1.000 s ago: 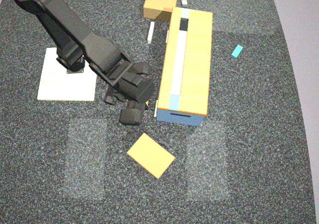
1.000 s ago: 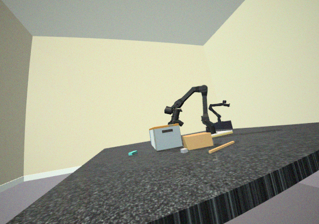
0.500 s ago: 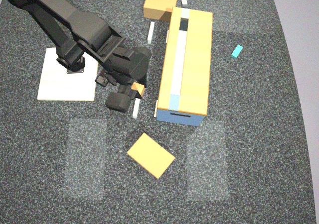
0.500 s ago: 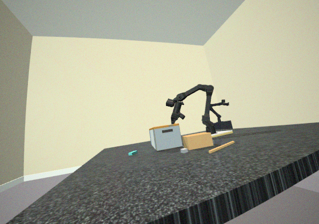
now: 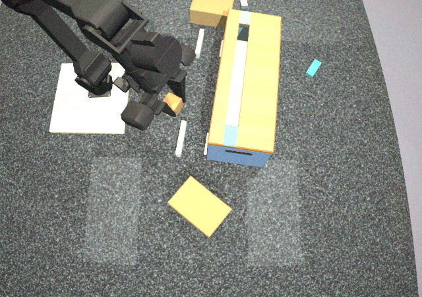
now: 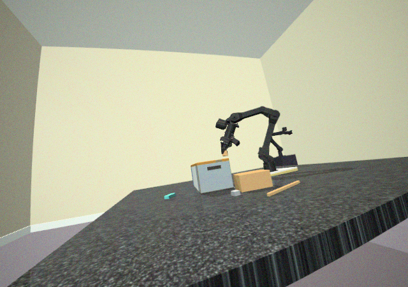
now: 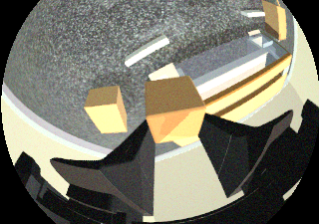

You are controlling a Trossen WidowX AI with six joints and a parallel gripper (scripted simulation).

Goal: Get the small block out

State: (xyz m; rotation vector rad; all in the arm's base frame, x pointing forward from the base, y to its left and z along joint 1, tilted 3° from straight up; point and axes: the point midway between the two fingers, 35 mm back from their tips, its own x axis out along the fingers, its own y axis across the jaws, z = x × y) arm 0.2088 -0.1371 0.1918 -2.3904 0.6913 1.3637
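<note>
Now: gripper tip 10 mm to the right of the small block and 10 mm past it. From my gripper tip the other things lie so: wooden stick 530 mm to the left, 160 mm below, 70 mm ahead; then long box 130 mm ahead, 120 mm to the left, 100 mm below; then teal block 390 mm ahead, 200 mm to the left, 160 mm below.
</note>
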